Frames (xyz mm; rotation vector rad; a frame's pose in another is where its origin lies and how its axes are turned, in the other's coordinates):
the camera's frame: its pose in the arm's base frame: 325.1 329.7 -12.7 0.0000 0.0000 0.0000
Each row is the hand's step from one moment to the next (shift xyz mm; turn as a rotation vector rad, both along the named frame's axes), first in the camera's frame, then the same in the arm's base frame.
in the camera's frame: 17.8 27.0 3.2 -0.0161 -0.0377 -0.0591
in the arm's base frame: 17.8 27.0 3.2 -0.0161 -0.0377 -0.0591
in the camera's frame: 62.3 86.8 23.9 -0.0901 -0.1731 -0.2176
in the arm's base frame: 62.3 86.8 23.9 -0.0901 -0.1731 -0.2176
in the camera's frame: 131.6 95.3 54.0 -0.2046 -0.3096 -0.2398
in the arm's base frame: 131.6 95.3 54.0 -0.2046 -0.3096 -0.2398
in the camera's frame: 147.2 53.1 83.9 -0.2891 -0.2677 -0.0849
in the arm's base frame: 147.2 53.1 83.9 -0.2891 -0.2677 -0.0849
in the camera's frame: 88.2 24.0 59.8 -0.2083 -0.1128 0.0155
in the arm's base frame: 88.2 24.0 59.8 -0.2083 -0.1128 0.0155
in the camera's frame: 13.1 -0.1 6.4 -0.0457 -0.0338 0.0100
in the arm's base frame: 13.1 -0.1 6.4 -0.0457 -0.0338 0.0100
